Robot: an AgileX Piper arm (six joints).
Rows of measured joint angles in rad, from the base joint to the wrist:
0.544, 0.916, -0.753, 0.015, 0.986, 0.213
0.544, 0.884, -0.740, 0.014, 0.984, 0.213
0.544, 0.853, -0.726, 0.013, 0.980, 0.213
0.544, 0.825, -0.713, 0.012, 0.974, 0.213
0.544, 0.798, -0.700, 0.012, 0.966, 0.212
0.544, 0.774, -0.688, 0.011, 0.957, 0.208
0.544, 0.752, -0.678, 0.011, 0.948, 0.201
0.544, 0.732, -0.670, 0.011, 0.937, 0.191
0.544, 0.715, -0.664, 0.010, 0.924, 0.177
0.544, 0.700, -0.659, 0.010, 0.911, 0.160
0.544, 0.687, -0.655, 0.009, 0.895, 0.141
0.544, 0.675, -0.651, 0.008, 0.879, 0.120
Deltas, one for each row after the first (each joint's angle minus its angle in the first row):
0.000, -0.032, 0.013, -0.001, -0.002, 0.000
0.000, -0.063, 0.027, -0.002, -0.006, 0.000
0.000, -0.091, 0.040, -0.003, -0.012, 0.000
0.000, -0.118, 0.053, -0.003, -0.020, -0.001
0.000, -0.142, 0.065, -0.004, -0.029, -0.005
0.000, -0.164, 0.075, -0.004, -0.038, -0.012
0.000, -0.184, 0.083, -0.004, -0.049, -0.022
0.000, -0.201, 0.089, -0.005, -0.062, -0.036
0.000, -0.216, 0.094, -0.005, -0.075, -0.053
0.000, -0.229, 0.098, -0.006, -0.091, -0.072
0.000, -0.241, 0.102, -0.007, -0.107, -0.093

